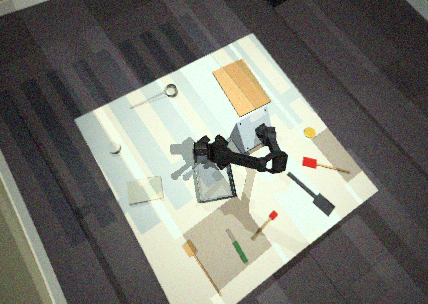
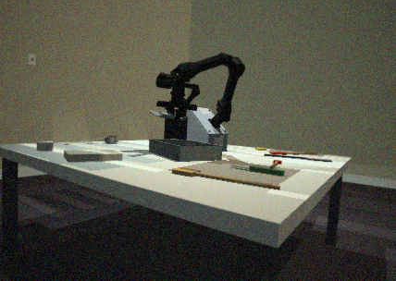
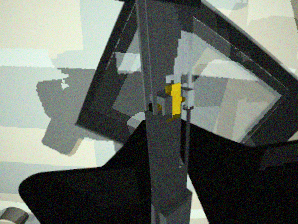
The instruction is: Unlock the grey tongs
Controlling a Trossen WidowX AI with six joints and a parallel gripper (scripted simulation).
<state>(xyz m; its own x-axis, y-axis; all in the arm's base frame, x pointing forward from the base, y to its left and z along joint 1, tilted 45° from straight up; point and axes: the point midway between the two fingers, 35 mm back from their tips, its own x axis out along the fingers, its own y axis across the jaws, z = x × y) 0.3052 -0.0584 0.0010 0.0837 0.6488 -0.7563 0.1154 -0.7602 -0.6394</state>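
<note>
Right now my gripper tip is 460 mm past the wooden board, 280 mm to the left of it and 130 mm above it. Round my gripper tip: pale slab (390 mm ahead, 120 mm below, 70 mm to the right); yellow lock piece (40 mm above, 30 mm behind); roasting tin (110 mm below, 70 mm to the left, 30 mm ahead).
</note>
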